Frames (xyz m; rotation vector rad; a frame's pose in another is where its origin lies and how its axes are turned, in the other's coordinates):
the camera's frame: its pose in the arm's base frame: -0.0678 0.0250 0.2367 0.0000 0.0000 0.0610
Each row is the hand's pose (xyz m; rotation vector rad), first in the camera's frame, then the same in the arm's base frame.
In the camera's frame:
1: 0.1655 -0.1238 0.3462 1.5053 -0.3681 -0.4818
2: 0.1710 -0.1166 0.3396 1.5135 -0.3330 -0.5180
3: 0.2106 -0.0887 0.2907 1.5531 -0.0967 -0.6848
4: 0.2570 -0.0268 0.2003 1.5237 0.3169 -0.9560
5: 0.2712 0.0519 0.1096 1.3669 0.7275 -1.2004
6: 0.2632 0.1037 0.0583 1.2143 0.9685 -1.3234
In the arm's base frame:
1: 0.1049 -0.0885 0.5829 1.5121 -0.3212 -0.4335
2: 0.1100 -0.0810 0.5763 1.5190 -0.2859 -0.4697
3: 0.1478 -0.0507 0.5274 1.5498 -0.0491 -0.6367
4: 0.1904 0.0139 0.4370 1.5058 0.3614 -0.9080
5: 0.1997 0.0933 0.3463 1.3355 0.7639 -1.1523
6: 0.1886 0.1446 0.2950 1.1758 0.9980 -1.2755

